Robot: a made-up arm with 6 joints.
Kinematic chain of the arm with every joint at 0, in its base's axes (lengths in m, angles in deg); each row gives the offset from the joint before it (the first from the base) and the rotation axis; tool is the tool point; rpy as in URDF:
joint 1: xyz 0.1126 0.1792 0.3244 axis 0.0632 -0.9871 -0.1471
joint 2: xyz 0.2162 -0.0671 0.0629 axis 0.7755 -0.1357 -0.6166
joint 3: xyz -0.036 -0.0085 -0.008 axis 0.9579 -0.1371 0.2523
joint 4: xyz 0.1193 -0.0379 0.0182 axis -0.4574 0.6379 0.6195
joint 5: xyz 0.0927 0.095 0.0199 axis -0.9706 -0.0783 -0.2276
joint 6: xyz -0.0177 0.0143 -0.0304 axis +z
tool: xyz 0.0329 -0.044 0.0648 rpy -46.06 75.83 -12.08
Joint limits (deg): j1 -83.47..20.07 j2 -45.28..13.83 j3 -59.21..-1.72 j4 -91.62..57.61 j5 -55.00..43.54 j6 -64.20..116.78
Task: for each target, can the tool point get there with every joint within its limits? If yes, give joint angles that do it. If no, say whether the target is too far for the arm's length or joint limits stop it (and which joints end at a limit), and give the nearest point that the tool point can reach.
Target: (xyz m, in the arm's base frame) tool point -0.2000 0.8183 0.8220
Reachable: no: too far | nearest point 0.3132 0.2748 0.5775 | short by 0.786 m
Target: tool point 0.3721 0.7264 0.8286
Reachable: no: too far | nearest point 0.3715 0.2926 0.5896 | short by 0.495 m
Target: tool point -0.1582 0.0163 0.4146
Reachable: no: joint limits stop it (at a limit: joint 1, joint 2, joint 3, joint 4, joint 5, joint 6) | nearest point 0.0555 0.1585 0.1039 | short by 0.403 m
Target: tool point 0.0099 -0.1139 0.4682
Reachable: no: joint limits stop it (at a limit: joint 1, joint 2, joint 3, joint 4, joint 5) | nearest point 0.2608 -0.0333 0.6021 | short by 0.296 m
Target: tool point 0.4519 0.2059 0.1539
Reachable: yes | joints -29.86 -19.00 -28.69 27.64 17.76 -4.97
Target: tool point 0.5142 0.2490 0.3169
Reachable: yes | joints -19.35 -30.93 -30.87 -31.84 35.25 0.21
